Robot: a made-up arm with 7 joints.
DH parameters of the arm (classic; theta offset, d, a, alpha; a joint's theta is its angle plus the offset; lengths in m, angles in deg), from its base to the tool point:
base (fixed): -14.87 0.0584 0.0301 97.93
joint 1: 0 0.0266 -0.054 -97.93
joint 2: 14.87 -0.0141 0.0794 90
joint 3: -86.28 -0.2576 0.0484 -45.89
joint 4: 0 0.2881 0.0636 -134.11
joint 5: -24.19 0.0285 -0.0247 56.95
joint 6: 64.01 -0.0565 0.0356 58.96
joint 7: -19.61 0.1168 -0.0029 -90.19
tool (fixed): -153.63 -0.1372 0 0
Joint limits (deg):
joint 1: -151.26..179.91
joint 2: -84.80..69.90
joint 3: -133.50..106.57
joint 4: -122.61..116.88
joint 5: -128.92..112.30
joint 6: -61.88..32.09
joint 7: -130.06..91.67
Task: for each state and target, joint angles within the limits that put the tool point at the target. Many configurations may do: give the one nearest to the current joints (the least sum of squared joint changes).
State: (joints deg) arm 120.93 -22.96 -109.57 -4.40 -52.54 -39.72 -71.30
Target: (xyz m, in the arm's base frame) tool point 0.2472 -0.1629 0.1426
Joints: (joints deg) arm 122.85 -24.17 -101.35 -5.41 -29.27 -4.77 -75.06
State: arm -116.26 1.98 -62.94 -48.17 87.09 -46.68 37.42
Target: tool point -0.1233 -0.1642 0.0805
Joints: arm -125.36 -25.73 -68.48 -38.15 77.71 -55.60 38.95
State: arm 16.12 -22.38 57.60 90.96 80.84 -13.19 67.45
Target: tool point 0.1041 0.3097 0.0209
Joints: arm 6.70 28.37 37.71 89.54 81.65 1.73 76.55
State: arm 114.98 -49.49 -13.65 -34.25 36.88 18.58 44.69
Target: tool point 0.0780 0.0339 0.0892
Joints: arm 109.29 -20.17 -25.57 -61.77 53.88 31.66 48.38
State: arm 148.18 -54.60 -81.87 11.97 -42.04 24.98 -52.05
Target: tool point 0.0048 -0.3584 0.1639
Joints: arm 144.20 -82.82 -32.44 9.33 -52.18 10.99 -64.35
